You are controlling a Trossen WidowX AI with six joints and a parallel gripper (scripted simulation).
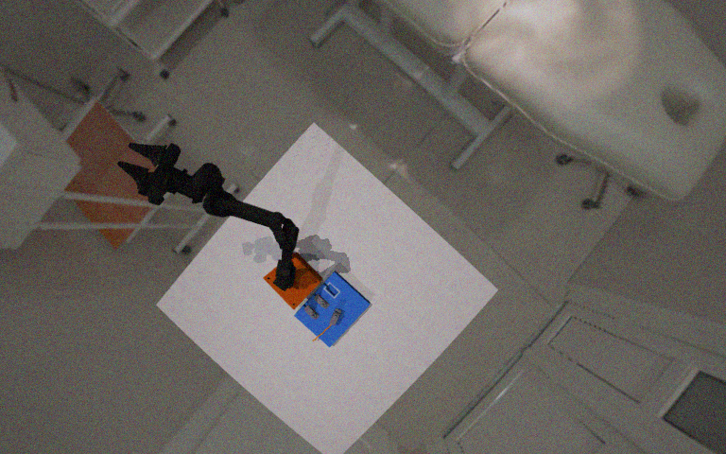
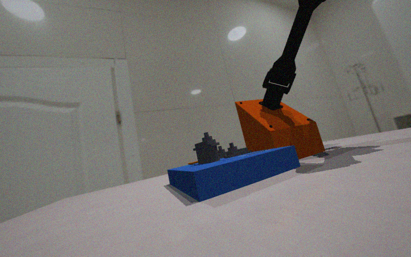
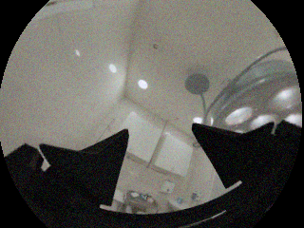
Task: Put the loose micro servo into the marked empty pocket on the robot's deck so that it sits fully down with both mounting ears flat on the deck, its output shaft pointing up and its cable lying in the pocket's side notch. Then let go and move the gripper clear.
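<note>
Right now the blue deck is 750 mm ahead of my gripper tip, 210 mm to the right of it and 760 mm below it.
</note>
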